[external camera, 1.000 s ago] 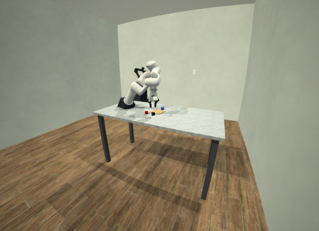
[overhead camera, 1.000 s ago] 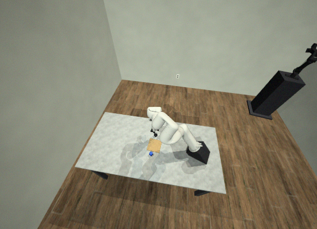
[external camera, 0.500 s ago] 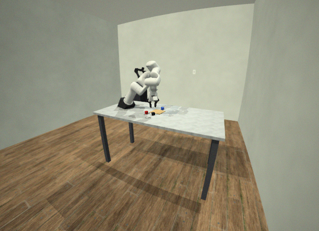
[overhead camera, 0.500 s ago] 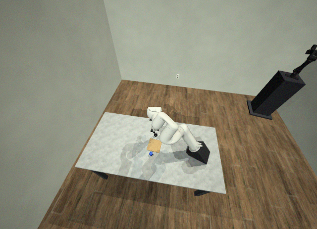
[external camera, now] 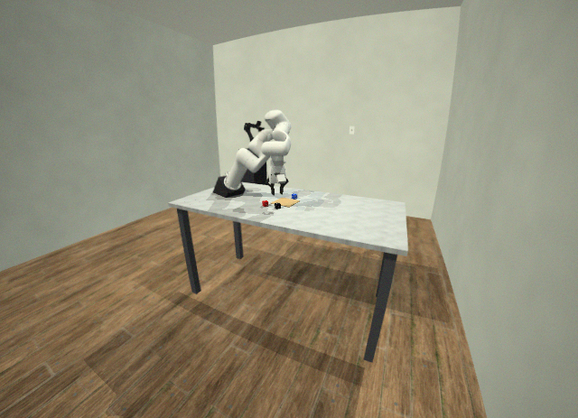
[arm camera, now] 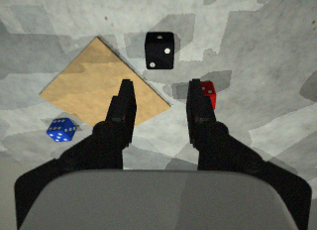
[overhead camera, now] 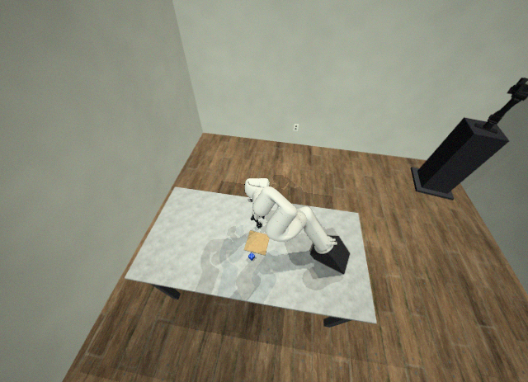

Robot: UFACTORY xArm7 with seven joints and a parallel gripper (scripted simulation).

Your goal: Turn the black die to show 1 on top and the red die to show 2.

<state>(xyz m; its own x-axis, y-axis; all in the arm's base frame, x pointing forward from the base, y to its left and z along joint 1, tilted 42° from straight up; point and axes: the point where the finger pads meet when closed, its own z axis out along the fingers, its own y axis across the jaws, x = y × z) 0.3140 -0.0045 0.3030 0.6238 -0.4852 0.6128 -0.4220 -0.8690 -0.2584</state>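
Now: the black die 90 mm below my hand. Round my hand: blue die 20 mm behind, 220 mm to the left, 90 mm below; then red die 90 mm behind, 10 mm to the right, 90 mm below; then tan mat 30 mm behind, 120 mm to the left, 100 mm below.
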